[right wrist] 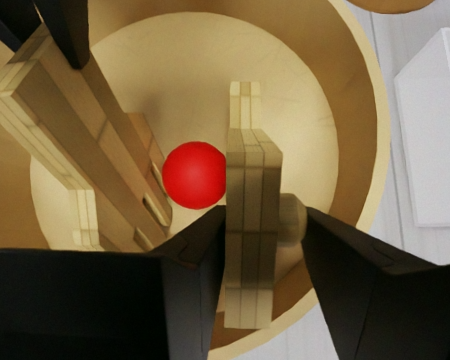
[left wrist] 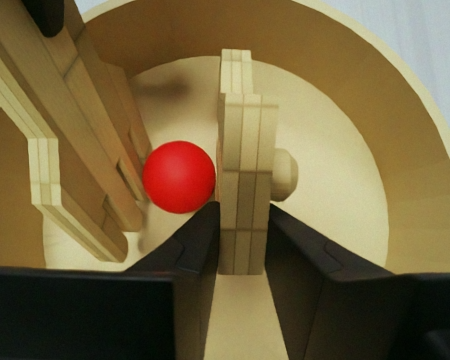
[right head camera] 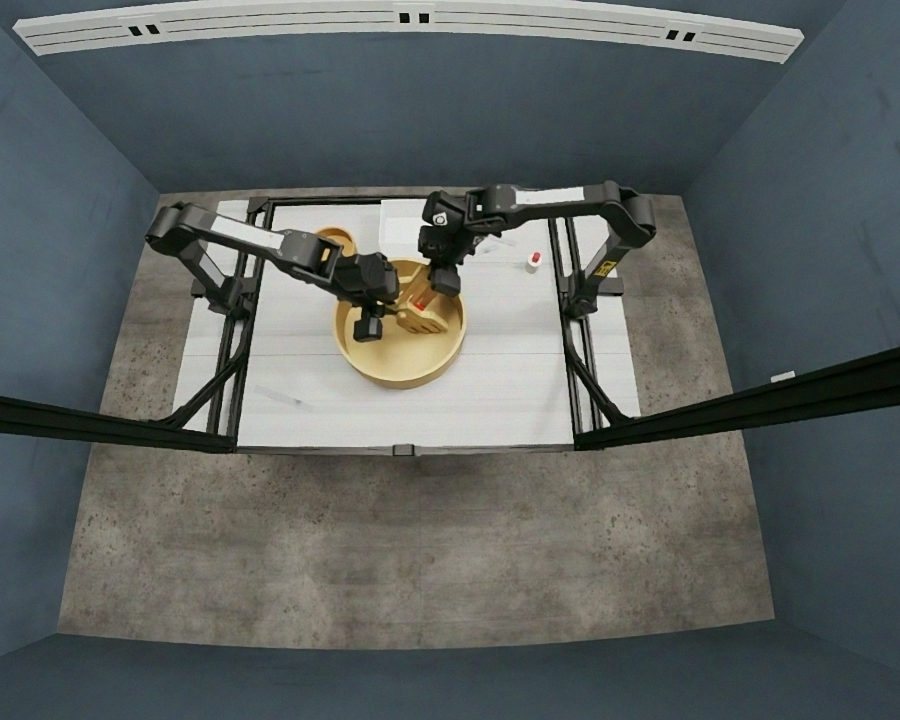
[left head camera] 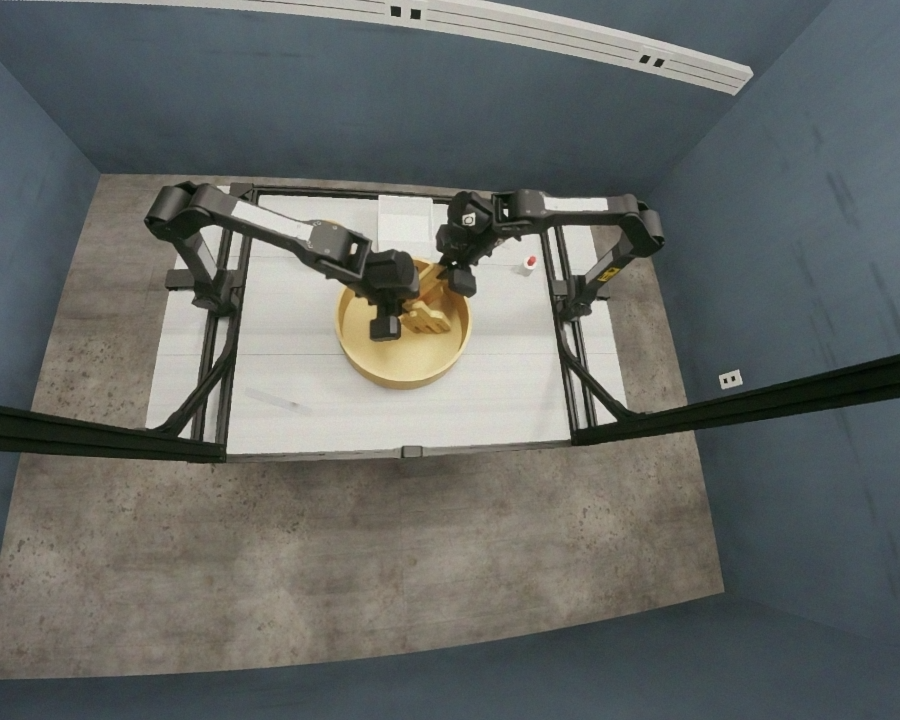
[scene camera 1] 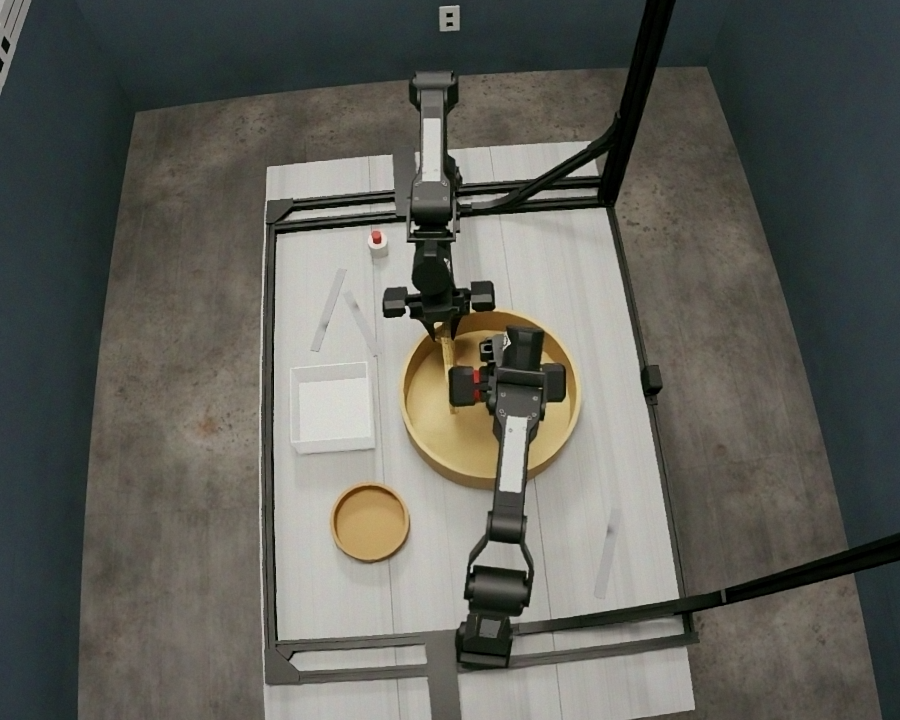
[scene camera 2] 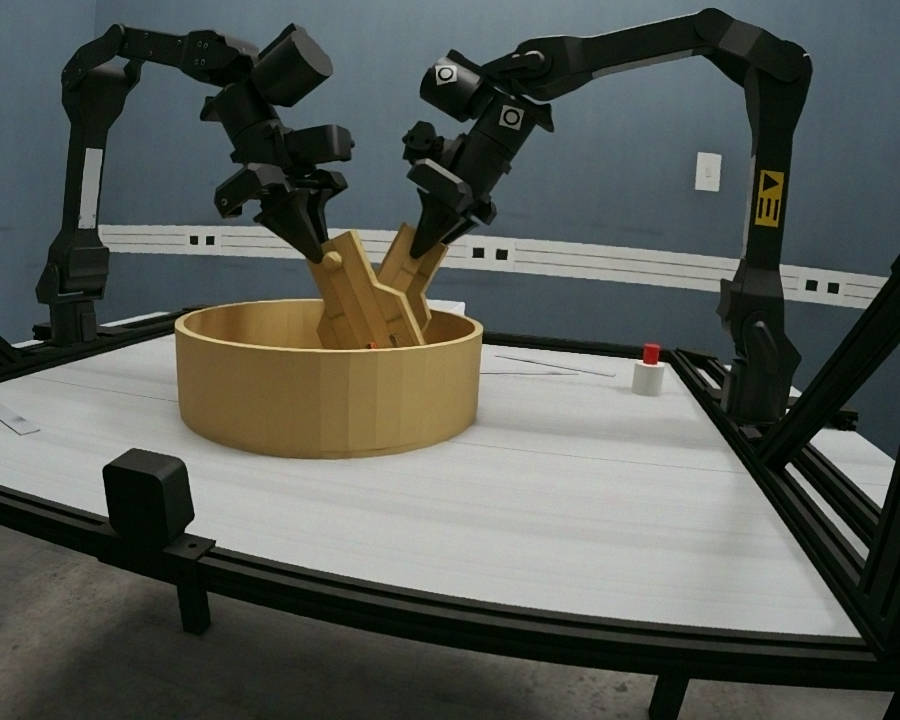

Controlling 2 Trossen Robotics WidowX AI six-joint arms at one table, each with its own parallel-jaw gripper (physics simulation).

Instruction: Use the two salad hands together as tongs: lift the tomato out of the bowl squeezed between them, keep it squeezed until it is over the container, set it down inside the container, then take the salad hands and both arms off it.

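Frame: origin at the left arm's base, x ahead, y left, z up, level; metres.
Seen in the pictures: left gripper, fingertip midpoint: [right wrist: 65, 67] [left wrist: 239, 213] [right head camera: 395, 310] [left head camera: 405, 309] [scene camera 2: 324, 261]; right gripper, fingertip midpoint: [right wrist: 263, 216] [left wrist: 21, 35] [right head camera: 428, 273] [left head camera: 437, 273] [scene camera 1: 443, 339] [scene camera 2: 417, 257]; left arm's base, link origin: [right head camera: 239, 309] [left head camera: 224, 305] [scene camera 1: 483, 648] [scene camera 2: 73, 341]; right arm's base, link origin: [right head camera: 574, 308] [left head camera: 567, 310] [scene camera 2: 753, 417].
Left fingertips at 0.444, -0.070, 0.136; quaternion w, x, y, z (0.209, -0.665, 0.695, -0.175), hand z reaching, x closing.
Observation:
Offsets run from my left fingertips to a thing's top centre, as dx, dy, dz.
The red tomato @[+0.033, +0.042, -0.090] [right head camera: 420, 304] [left wrist: 179, 176] [right wrist: 194, 175] is inside the large wooden bowl @[+0.002, +0.015, -0.062] [scene camera 1: 431, 466] [scene camera 2: 328, 397], between the two wooden salad hands. It seems to touch both; whether it rests on the bowl floor is unclear. My left gripper [scene camera 2: 322, 251] [left wrist: 239, 213] is shut on one salad hand @[+0.044, -0.005, +0.034] [scene camera 2: 360, 289] [left wrist: 247, 150], which slants down into the bowl. My right gripper [scene camera 2: 424, 251] [right wrist: 263, 216] is shut on the other salad hand @[+0.047, +0.089, +0.044] [right wrist: 252, 190] [scene camera 2: 409, 262], slanting in from the opposite side. The hands cross in scene camera 2. A white open box container @[+0.010, +0.308, -0.079] [scene camera 1: 370, 412] stands beside the bowl.
A small round wooden dish @[-0.206, +0.249, -0.115] [scene camera 1: 334, 521] stands near the white box. A small white bottle with a red cap @[+0.367, +0.208, -0.091] [scene camera 1: 377, 246] [scene camera 2: 647, 379] stands near the right arm's base. Black frame rails edge the table, with a black block [scene camera 2: 147, 495] on the front rail.

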